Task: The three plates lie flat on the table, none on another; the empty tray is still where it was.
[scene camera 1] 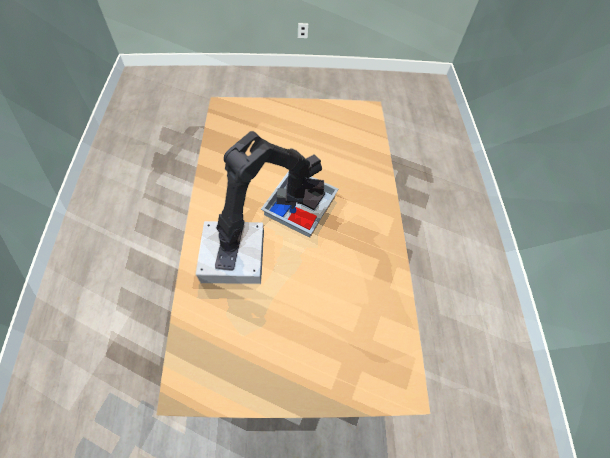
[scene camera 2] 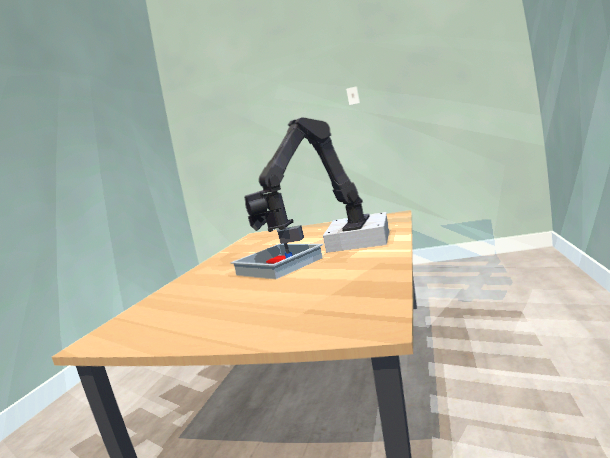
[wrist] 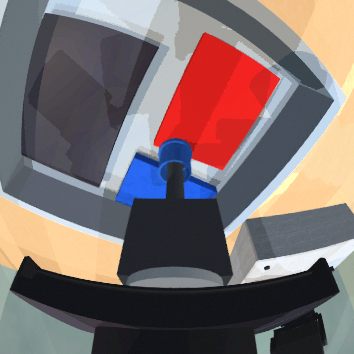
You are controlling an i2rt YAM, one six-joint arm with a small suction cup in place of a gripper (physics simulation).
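Seen in the pictures: hand, tool point: [scene camera 1: 292, 211] [wrist: 174, 148]; arm's base, link origin: [scene camera 1: 229, 245] [scene camera 2: 356, 223].
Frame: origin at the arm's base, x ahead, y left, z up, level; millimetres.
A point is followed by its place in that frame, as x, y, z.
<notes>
A grey tray [scene camera 1: 291, 224] {214, 129, -26} [scene camera 2: 260, 269] {248, 374, -45} [wrist: 274, 147] {230, 135, -47} stands on the wooden table [scene camera 1: 295, 320] {267, -231, -75} [scene camera 2: 295, 305] {30, 639, -74}, right of the arm's base. Three flat plates lie in it, side by side. They are a small blue plate [scene camera 1: 279, 209] {155, 215, -61} [scene camera 2: 289, 255] [wrist: 140, 179] {180, 248, -61}, a red plate [scene camera 1: 302, 217] {252, 188, -61} [scene camera 2: 275, 258] {282, 179, -61} [wrist: 218, 98] {261, 187, -61} and a dark grey plate [scene camera 1: 313, 198] {289, 285, -61} [wrist: 81, 98] {259, 293, -61}. My suction cup [scene camera 1: 290, 203] {208, 217, -72} [scene camera 2: 285, 252] {208, 217, -72} [wrist: 174, 152] is down inside the tray and rests on the far edge of the blue plate, beside the red one. The blue plate lies flat on the tray floor.
The arm's grey base block [scene camera 1: 250, 246] {76, 5, -1} [scene camera 2: 354, 236] {-10, 105, -28} [wrist: 291, 228] {112, 48, -45} stands close to the tray on the table. The tray's walls rise around the plates. The table edge runs beyond the tray in scene camera 2.
</notes>
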